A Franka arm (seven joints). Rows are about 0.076 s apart.
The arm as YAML. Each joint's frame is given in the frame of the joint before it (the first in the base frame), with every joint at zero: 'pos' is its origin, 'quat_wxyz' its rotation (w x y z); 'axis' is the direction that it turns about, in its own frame. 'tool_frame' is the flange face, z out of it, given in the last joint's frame.
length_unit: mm
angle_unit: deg
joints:
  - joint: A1
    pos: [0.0, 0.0, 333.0]
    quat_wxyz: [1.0, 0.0, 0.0, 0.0]
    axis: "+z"
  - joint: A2
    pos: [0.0, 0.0, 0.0]
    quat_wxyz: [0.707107, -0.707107, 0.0, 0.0]
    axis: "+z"
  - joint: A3
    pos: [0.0, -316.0, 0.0]
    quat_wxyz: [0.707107, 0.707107, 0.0, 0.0]
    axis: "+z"
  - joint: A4
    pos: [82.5, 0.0, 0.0]
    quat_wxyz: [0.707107, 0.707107, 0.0, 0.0]
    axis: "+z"
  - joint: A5
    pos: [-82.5, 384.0, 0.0]
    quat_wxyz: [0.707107, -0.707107, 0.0, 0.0]
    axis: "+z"
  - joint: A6
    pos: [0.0, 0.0, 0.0]
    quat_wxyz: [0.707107, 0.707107, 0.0, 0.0]
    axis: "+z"
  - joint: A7
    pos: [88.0, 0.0, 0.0]
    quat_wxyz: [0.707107, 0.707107, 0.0, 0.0]
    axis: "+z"
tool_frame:
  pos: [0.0, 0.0, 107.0]
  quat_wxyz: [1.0, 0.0, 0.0, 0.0]
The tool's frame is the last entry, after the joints.
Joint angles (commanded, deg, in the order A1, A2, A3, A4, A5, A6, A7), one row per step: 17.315, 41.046, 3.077, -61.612, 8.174, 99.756, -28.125; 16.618, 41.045, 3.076, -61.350, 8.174, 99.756, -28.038; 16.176, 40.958, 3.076, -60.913, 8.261, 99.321, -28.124; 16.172, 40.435, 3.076, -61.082, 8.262, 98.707, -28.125; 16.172, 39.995, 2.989, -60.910, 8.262, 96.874, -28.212; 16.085, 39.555, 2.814, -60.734, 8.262, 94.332, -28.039; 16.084, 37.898, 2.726, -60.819, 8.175, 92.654, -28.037; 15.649, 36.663, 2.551, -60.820, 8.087, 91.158, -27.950; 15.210, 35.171, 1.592, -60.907, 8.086, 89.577, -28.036; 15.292, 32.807, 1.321, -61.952, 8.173, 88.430, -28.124; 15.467, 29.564, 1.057, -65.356, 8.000, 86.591, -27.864
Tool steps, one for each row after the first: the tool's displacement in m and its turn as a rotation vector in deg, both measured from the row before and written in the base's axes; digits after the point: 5 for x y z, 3 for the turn. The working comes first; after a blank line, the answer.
Tool pose at each row, in the base's axes (x y z in m, rotation vector in deg; the steps are taken from these numbers as rounded here): 0.69827, 0.26016, 0.40402, -156.124, -66.627, 3.170; 0.70190, 0.25174, 0.40620, -156.582, -65.581, 2.700; 0.70367, 0.24642, 0.41037, -156.670, -65.131, 2.484; 0.70149, 0.24592, 0.41488, -156.602, -65.243, 2.868; 0.69787, 0.24445, 0.41939, -156.379, -65.516, 4.655; 0.69339, 0.24090, 0.42300, -156.297, -65.274, 7.501; 0.68745, 0.23857, 0.44115, -156.320, -65.631, 7.682; 0.68441, 0.23051, 0.45470, -156.714, -65.105, 8.046; 0.68226, 0.21575, 0.47031, -157.696, -64.034, 8.266; 0.67325, 0.21235, 0.48958, -157.736, -64.272, 8.010; 0.65703, 0.20788, 0.49907, -157.827, -64.059, 11.067

0.00363, -0.00842, 0.00218, 0.077, -0.235, -0.792; 0.00177, -0.00532, 0.00417, 0.129, -0.073, -0.315; -0.00218, -0.00050, 0.00451, -0.082, 0.236, 0.110; -0.00362, -0.00147, 0.00451, -0.391, 1.113, 0.334; -0.00448, -0.00355, 0.00361, -0.678, 1.799, 0.043; -0.00594, -0.00233, 0.01815, -0.182, 0.029, 0.232; -0.00304, -0.00806, 0.01355, -0.288, 0.180, -0.397; -0.00215, -0.01476, 0.01561, -0.592, -0.017, -0.875; -0.00901, -0.00340, 0.01927, -0.030, -0.213, 0.128; -0.01622, -0.00447, 0.00949, -0.933, 1.832, 0.023
